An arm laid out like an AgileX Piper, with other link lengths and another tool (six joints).
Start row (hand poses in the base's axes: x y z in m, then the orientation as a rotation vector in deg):
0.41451, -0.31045, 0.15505, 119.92, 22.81, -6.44
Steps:
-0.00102, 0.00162, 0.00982, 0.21, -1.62, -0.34
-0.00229, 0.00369, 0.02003, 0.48, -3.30, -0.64
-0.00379, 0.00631, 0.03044, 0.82, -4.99, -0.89
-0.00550, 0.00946, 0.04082, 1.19, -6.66, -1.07
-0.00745, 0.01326, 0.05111, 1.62, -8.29, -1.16
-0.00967, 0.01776, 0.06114, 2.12, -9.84, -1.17
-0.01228, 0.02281, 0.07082, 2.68, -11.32, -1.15
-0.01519, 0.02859, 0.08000, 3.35, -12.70, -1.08
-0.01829, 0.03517, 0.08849, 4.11, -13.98, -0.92
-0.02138, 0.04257, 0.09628, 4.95, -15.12, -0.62
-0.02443, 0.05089, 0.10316, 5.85, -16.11, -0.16
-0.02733, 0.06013, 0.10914, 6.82, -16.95, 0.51
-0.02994, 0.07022, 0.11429, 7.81, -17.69, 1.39
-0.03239, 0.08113, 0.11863, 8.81, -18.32, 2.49
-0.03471, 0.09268, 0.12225, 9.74, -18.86, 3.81
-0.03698, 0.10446, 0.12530, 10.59, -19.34, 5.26
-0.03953, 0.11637, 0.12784, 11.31, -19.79, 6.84
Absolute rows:
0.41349, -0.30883, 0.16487, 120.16, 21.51, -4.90
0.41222, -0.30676, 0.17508, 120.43, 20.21, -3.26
0.41072, -0.30414, 0.18549, 120.73, 18.97, -1.57
0.40901, -0.30099, 0.19587, 121.03, 17.81, 0.14
0.40706, -0.29719, 0.20616, 121.35, 16.77, 1.89
0.40484, -0.29269, 0.21619, 121.71, 15.86, 3.61
0.40223, -0.28764, 0.22587, 122.11, 15.04, 5.29
0.39932, -0.28186, 0.23505, 122.60, 14.33, 6.93
0.39622, -0.27528, 0.24354, 123.15, 13.78, 8.54
0.39313, -0.26788, 0.25133, 123.75, 13.47, 10.10
0.39008, -0.25956, 0.25821, 124.39, 13.43, 11.63
0.38718, -0.25032, 0.26419, 125.05, 13.70, 13.15
0.38457, -0.24023, 0.26934, 125.69, 14.26, 14.69
0.38212, -0.22932, 0.27368, 126.29, 15.12, 16.27
0.37980, -0.21777, 0.27730, 126.77, 16.26, 17.87
0.37753, -0.20599, 0.28035, 127.12, 17.58, 19.47
0.37498, -0.19408, 0.28289, 127.30, 19.04, 21.09

